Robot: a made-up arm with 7 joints.
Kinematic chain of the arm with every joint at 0, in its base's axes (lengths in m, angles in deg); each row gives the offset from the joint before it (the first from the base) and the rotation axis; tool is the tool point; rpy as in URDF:
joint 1: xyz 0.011 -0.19 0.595 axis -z
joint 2: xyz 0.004 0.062 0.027 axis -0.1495 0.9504 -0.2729
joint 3: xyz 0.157 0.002 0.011 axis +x
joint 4: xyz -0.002 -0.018 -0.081 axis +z
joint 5: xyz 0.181 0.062 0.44 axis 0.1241 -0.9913 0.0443
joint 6: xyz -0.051 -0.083 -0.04 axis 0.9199 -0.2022 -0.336
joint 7: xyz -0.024 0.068 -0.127 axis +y
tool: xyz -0.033 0.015 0.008 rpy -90 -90 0
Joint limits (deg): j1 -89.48..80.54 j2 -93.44..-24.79 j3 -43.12..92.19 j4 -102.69..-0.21 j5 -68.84..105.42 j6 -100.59..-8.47 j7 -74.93..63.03
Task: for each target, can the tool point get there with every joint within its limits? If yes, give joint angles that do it. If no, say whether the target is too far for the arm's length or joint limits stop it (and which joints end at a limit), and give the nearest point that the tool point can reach.
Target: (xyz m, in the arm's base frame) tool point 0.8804 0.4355 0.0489
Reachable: no: too far | nearest point 0.4575 0.1313 0.4080 | short by 0.633 m
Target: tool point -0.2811 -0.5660 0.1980
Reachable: no: joint limits stop it (at a limit: joint 1, joint 2, joint 4, joint 5, joint 7) | nearest point -0.1965 -0.5175 0.3054 | short by 0.145 m
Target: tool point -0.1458 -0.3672 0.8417
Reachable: yes | joints 3.78 -65.54 28.76 -46.34 -44.62 -43.74 -8.10
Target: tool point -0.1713 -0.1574 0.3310
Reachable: no: joint limits stop it (at a limit: joint 1, joint 2, joint 4, joint 6, joint 7) | nearest point -0.1441 -0.2765 0.3774 | short by 0.131 m
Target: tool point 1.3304 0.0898 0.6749
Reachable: no: too far | nearest point 0.6284 -0.0591 0.6712 | short by 0.718 m
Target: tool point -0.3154 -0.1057 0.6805
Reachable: yes | joints 7.15 -79.88 -28.32 -84.92 -25.87 -87.59 -53.03
